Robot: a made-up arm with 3 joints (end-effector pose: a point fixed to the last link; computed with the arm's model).
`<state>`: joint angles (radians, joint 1 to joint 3).
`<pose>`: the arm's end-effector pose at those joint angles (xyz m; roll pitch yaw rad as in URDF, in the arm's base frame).
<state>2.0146 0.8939 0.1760</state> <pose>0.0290 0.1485 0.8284 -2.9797 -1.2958 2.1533</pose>
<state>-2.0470 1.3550 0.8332</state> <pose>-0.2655 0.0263 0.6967 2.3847 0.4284 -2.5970</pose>
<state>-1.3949 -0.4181 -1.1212</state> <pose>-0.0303 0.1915 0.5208 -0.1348 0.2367 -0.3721</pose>
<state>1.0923 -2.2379 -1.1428</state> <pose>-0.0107 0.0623 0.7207 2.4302 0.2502 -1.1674</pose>
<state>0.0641 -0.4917 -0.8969</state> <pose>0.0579 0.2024 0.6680 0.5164 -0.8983 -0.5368</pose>
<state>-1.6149 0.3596 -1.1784</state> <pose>-0.1008 0.2595 0.5277 0.0940 0.4548 0.4526</pose>
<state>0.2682 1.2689 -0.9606</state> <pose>0.0378 0.2390 0.5608 -1.4325 -0.0841 1.2072</pose>
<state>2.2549 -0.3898 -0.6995</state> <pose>-0.1774 0.2375 0.7783 -2.8953 -0.2157 -2.9289</pose>
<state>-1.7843 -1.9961 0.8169</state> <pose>-0.0374 0.2785 0.4821 -1.7140 1.2104 2.2454</pose>
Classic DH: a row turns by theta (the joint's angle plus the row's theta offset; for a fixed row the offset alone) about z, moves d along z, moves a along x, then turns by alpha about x. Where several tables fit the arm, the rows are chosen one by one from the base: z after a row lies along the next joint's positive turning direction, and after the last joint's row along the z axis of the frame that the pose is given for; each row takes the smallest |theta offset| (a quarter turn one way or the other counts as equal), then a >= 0, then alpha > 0; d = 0 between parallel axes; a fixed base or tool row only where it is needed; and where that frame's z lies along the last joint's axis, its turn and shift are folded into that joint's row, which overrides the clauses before.
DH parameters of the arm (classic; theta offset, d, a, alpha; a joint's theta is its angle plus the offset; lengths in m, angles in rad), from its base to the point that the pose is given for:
base (fixed): -0.0377 0.6626 -0.1 1.4846
joint 1: 1.2392 -0.17 -0.0218 -1.6012
joint 2: -0.0316 -0.0134 -0.0462 -1.6569
joint 3: 1.2492 0.0775 0.1344 1.6644
tool (fixed): 0.1587 -0.0761 0 0

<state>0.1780 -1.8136 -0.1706</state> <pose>0.0895 0.1919 0.6783 1.7099 0.1371 -0.5952</pose>
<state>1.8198 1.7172 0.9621</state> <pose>-0.0160 -0.0208 0.7349 -0.1322 -0.9936 -1.4494</pose>
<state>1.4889 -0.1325 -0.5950</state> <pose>-0.0286 0.2473 0.7938 -2.9427 -1.0564 3.0388</pose>
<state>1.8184 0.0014 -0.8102</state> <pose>-0.1017 0.2537 0.7911 -2.9957 -0.5080 2.9613</pose>
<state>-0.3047 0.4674 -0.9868</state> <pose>0.0177 0.2532 0.5661 -0.5786 -0.4609 0.6375</pose>
